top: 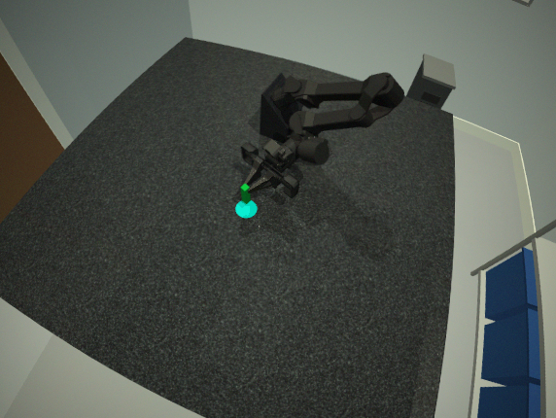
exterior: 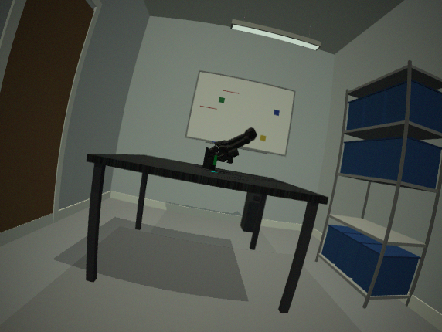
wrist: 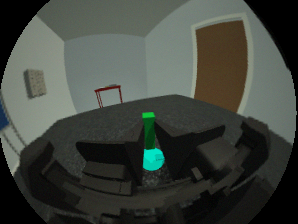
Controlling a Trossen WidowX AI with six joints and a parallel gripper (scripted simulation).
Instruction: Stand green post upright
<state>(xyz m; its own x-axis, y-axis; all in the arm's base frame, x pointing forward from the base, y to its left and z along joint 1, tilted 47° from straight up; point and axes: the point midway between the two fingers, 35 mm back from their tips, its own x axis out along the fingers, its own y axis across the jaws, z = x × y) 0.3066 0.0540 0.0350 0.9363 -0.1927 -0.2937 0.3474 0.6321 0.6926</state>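
The cyan circle lies 100 mm below my gripper tip. From my gripper tip the other things lie so: green post: 20 mm below.
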